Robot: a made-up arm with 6 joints.
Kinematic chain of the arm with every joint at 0, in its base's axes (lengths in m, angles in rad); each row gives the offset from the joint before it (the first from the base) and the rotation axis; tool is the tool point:
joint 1: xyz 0 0 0.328 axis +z
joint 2: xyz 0 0 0 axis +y
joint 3: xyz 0 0 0.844 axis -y
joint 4: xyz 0 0 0 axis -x
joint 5: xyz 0.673 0 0 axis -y
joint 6: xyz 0 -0.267 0 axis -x
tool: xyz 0 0 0
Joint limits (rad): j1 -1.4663..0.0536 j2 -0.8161..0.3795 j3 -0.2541..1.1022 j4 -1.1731..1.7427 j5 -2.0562..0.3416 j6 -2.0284..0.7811
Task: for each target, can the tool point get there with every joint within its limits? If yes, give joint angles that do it. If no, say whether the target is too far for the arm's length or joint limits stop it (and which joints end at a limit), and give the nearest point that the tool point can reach.
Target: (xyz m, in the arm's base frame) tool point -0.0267 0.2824 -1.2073
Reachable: no: joint limits stop it (at a limit: joint 1, joint 2, joint 3, joint 4) | nearest point 0.7138 -0.0653 0.5151 | short by 1.907 m
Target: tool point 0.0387 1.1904 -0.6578
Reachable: no: joint limits stop it (at a limit: joint 1, joint 2, joint 3, joint 4) | nearest point 0.7138 -0.0653 0.5151 | short by 1.846 m
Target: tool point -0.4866 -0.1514 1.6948
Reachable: yes | joints -0.2157 -0.6147 0.7613 0.3364 -1.5097 -1.5083
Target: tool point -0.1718 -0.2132 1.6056
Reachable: yes | joints -1.0491 -0.4253 0.5404 -0.2987 -0.9916 -0.2316
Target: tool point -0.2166 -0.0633 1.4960
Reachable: yes | joints -1.3215 -0.6145 0.3636 -0.5649 -1.8142 0.5041
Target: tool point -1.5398 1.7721 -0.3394
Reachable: no: too far | nearest point -0.7183 0.8266 1.4480 | short by 2.183 m
